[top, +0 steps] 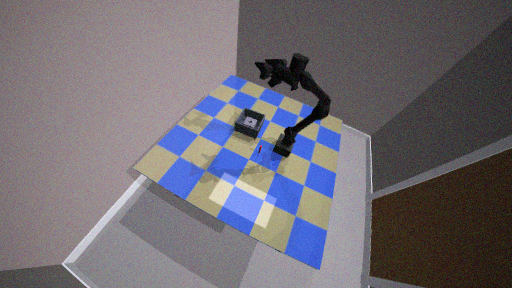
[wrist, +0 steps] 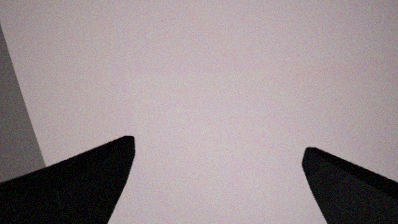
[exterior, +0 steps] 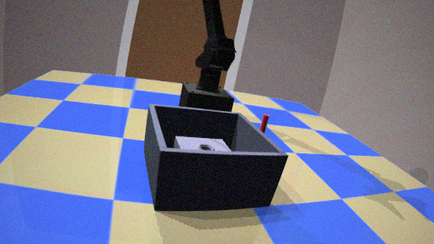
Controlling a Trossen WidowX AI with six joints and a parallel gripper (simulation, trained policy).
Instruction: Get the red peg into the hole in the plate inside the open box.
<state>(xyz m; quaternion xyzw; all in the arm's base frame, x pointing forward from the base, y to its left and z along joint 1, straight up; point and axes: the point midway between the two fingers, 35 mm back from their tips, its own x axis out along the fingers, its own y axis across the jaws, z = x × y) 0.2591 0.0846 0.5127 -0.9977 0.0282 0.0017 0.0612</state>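
Now: gripper tip 160 mm past the red peg, 70 mm to the right of it and 560 mm above it. From my gripper tip the other things lie so: grey plate: 50 mm ahead, 80 mm to the right, 560 mm below; dark box: 50 mm ahead, 80 mm to the right, 570 mm below.
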